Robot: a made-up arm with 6 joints. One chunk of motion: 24 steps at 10 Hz.
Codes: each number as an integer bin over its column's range. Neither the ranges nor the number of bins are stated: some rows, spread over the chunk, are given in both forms.
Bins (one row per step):
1: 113 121 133 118 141 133
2: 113 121 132 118 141 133
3: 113 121 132 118 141 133
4: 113 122 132 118 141 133
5: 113 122 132 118 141 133
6: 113 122 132 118 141 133
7: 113 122 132 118 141 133
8: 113 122 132 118 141 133
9: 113 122 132 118 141 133
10: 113 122 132 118 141 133
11: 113 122 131 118 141 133
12: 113 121 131 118 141 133
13: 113 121 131 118 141 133
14: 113 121 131 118 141 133
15: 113 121 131 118 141 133
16: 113 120 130 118 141 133
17: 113 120 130 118 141 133
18: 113 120 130 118 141 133
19: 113 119 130 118 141 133
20: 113 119 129 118 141 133
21: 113 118 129 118 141 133
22: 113 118 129 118 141 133
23: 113 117 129 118 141 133
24: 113 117 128 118 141 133
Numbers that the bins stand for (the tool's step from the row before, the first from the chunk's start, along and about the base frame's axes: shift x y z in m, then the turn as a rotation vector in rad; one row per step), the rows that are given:
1: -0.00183 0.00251 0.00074 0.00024 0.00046 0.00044
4: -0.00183 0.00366 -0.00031 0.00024 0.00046 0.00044
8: -0.00183 0.00366 -0.00031 0.00024 0.00046 0.00044
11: -0.00183 0.00366 -0.00135 0.00024 0.00046 0.00044
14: -0.00183 0.00251 -0.00135 0.00024 0.00046 0.00044
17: -0.00183 0.00135 -0.00239 0.00024 0.00046 0.00044
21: -0.00183 -0.00095 -0.00344 0.00024 0.00046 0.00044
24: -0.00183 -0.00211 -0.00448 0.00024 0.00046 0.00044
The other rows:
2: -0.00183 0.00251 -0.00031 0.00024 0.00046 0.00044
3: -0.00183 0.00251 -0.00031 0.00024 0.00046 0.00044
5: -0.00183 0.00366 -0.00031 0.00024 0.00046 0.00044
6: -0.00183 0.00366 -0.00031 0.00024 0.00046 0.00044
7: -0.00183 0.00366 -0.00031 0.00024 0.00046 0.00044
9: -0.00183 0.00366 -0.00031 0.00024 0.00046 0.00044
10: -0.00183 0.00366 -0.00031 0.00024 0.00046 0.00044
12: -0.00183 0.00251 -0.00135 0.00024 0.00046 0.00044
13: -0.00183 0.00251 -0.00135 0.00024 0.00046 0.00044
15: -0.00183 0.00251 -0.00135 0.00024 0.00046 0.00044
16: -0.00183 0.00135 -0.00239 0.00024 0.00046 0.00044
18: -0.00183 0.00135 -0.00239 0.00024 0.00046 0.00044
19: -0.00183 0.00020 -0.00239 0.00024 0.00046 0.00044
20: -0.00183 0.00020 -0.00344 0.00024 0.00046 0.00044
22: -0.00183 -0.00095 -0.00344 0.00024 0.00046 0.00044
23: -0.00183 -0.00211 -0.00344 0.00024 0.00046 0.00044

